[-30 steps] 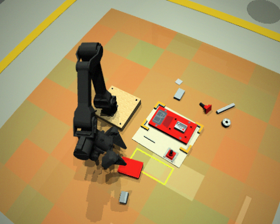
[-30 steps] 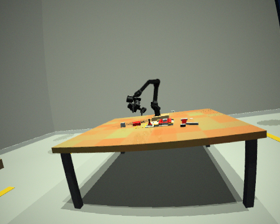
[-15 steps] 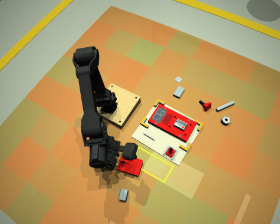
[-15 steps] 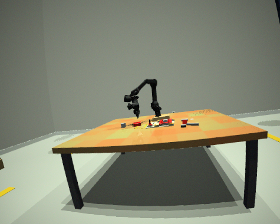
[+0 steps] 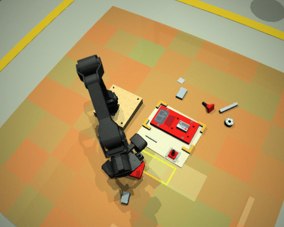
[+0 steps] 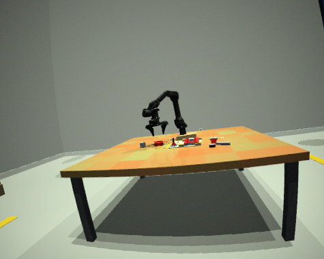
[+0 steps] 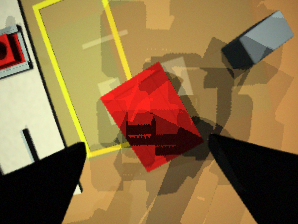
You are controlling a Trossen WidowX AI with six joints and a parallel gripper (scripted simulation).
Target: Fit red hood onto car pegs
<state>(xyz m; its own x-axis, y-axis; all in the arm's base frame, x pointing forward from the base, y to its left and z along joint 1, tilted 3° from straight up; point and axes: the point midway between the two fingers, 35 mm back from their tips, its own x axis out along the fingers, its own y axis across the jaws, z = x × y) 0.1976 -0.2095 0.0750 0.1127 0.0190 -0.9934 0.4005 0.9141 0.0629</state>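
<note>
Now: gripper tip 60 mm above the red hood and 10 mm to the left of it. The rest, counted from my gripper tip: grey engine block: 250 mm to the left, 140 mm ahead, 50 mm below; then silver wheel: 360 mm to the left, 330 mm ahead, 70 mm below.
</note>
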